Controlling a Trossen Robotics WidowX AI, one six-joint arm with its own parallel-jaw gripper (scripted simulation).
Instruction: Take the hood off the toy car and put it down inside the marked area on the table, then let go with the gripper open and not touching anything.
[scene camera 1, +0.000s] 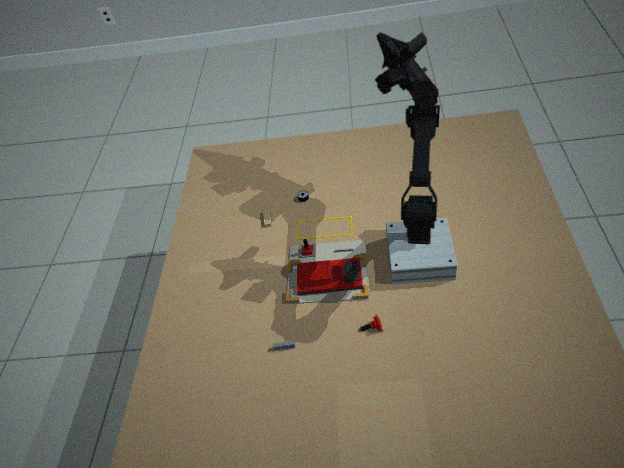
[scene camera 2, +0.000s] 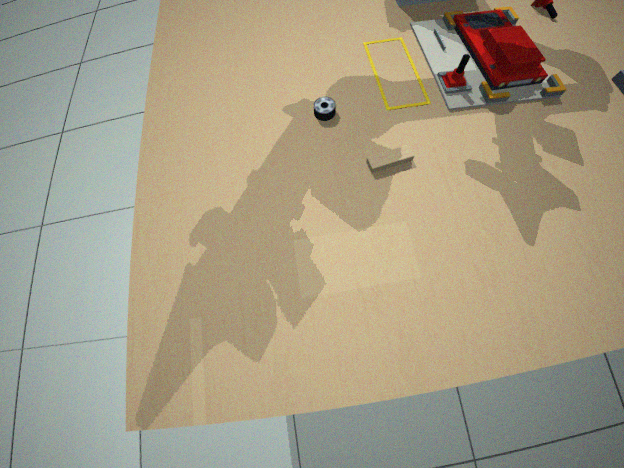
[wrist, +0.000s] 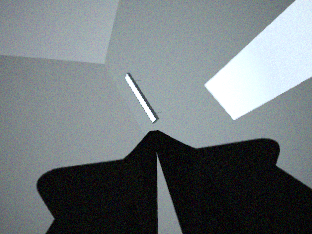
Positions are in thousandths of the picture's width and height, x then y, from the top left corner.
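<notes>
The gripper (scene camera 1: 607, 72) is shut and it's holding nothing; you'd find the gripper in the wrist view too (wrist: 495, 579). There's also a hood (scene camera 2: 823, 110), which scene camera 1 has as well (scene camera 1: 499, 584), but in the wrist view the hood is out of frame.
</notes>
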